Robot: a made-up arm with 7 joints.
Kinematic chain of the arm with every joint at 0, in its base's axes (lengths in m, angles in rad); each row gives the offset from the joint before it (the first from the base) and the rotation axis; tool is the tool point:
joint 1: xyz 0 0 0.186 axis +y
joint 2: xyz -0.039 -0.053 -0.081 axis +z
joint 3: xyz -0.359 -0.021 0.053 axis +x
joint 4: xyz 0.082 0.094 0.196 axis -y
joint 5: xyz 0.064 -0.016 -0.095 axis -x
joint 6: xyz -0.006 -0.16 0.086 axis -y
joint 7: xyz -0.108 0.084 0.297 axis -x
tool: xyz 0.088 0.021 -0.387
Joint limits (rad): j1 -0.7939..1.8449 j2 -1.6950..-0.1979 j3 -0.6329..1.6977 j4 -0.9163..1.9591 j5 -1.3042..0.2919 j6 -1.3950..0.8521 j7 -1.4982..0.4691
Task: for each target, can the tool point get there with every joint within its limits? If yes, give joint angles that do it. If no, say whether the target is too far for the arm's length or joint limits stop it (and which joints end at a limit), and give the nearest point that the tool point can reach.
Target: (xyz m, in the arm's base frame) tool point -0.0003 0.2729 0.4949
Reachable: yes | joints 0.8238 -0.9176 -0.0749 1.5370 -1.1632 -1.0242 -0.6213
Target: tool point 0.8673 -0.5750 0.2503
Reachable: no: joint limits stop it (at a limit: joint 1, joint 2, joint 5, joint 6, joint 7) | nearest point 0.6075 -0.3913 0.3435 | short by 0.332 m
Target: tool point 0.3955 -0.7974 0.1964
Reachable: no: joint limits stop it (at a limit: joint 1, joint 2, joint 3, joint 5, joint 6, joint 7) | nearest point 0.3771 -0.5695 0.3069 | short by 0.254 m
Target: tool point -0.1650 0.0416 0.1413
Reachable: yes | joints -0.3036 -1.1429 1.0011 0.3410 -0.7042 0.5307 0.1348
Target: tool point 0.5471 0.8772 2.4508
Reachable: no: too far | nearest point 0.1803 0.2427 0.9322 | short by 1.686 m
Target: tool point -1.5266 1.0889 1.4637
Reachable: no: too far | nearest point -0.5505 0.3439 0.6467 | short by 1.475 m
